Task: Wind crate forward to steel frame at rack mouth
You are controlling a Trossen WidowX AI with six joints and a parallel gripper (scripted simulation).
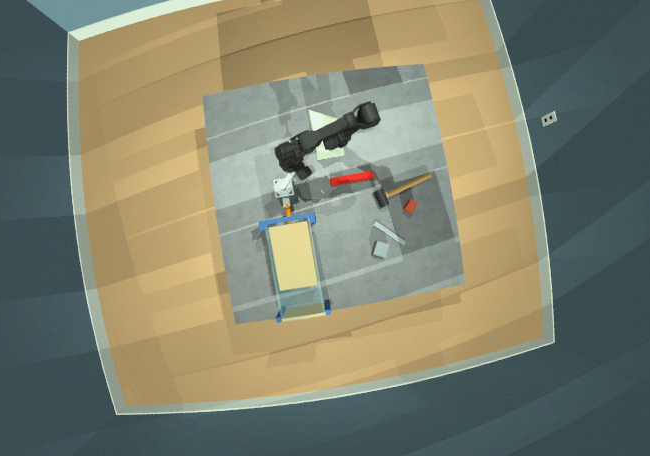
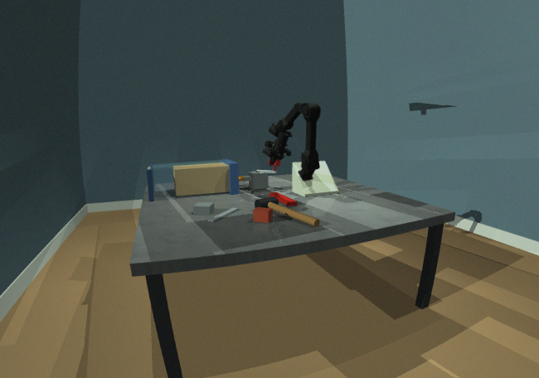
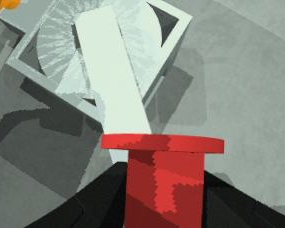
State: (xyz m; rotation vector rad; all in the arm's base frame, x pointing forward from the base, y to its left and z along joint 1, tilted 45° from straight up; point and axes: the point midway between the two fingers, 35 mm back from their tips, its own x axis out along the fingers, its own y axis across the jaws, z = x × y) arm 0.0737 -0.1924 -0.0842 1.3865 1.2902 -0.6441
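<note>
My gripper tip is now 100 mm above the grey winch, 70 mm to the left of it and 50 mm short of it. From my gripper tip the other things lie so: winch handle: 30 mm below, 20 mm ahead, 10 mm to the right; red flat bar: 290 mm to the left, 130 mm below, 100 mm ahead; red spool-shaped handle grip: 10 mm to the left, 10 mm behind.
</note>
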